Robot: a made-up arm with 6 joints.
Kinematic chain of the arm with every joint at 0, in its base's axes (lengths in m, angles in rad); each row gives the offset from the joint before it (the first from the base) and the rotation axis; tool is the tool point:
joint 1: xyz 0 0 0.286 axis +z
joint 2: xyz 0 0 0 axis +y
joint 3: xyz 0 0 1.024 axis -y
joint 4: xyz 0 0 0 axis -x
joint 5: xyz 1.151 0 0 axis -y
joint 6: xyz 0 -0.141 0 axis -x
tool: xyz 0 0 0
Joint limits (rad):
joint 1: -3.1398..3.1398
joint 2: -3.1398..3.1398
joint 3: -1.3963..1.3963
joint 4: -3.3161..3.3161
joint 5: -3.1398..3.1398
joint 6: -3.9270..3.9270
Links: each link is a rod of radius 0.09 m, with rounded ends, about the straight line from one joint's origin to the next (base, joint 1, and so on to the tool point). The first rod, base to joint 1, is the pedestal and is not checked.
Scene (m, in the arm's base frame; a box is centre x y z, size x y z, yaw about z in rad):
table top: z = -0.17
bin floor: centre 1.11 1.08 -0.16 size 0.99 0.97 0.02 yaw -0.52
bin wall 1: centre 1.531 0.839 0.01 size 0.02 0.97 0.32 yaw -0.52
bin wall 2: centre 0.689 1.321 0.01 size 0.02 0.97 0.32 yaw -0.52
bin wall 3: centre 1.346 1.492 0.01 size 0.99 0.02 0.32 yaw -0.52
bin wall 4: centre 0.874 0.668 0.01 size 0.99 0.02 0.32 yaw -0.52
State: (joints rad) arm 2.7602 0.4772 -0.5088 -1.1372 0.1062 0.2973
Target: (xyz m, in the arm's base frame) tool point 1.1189 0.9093 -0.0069
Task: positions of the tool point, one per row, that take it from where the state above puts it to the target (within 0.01 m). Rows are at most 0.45 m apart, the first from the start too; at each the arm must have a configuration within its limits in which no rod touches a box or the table.
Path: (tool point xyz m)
1: -0.8007 0.7145 0.2008
2: -0.6015 0.9718 0.2408
3: -0.3179 1.1672 0.2853
4: 0.0286 1.2729 0.3337
5: 0.4079 1.2694 0.3861
6: 0.7841 1.1472 0.4421
7: 1.1189 0.9094 0.5015
8: 1.1353 0.9244 0.2478
9: 1.1189 0.9094 -0.0069

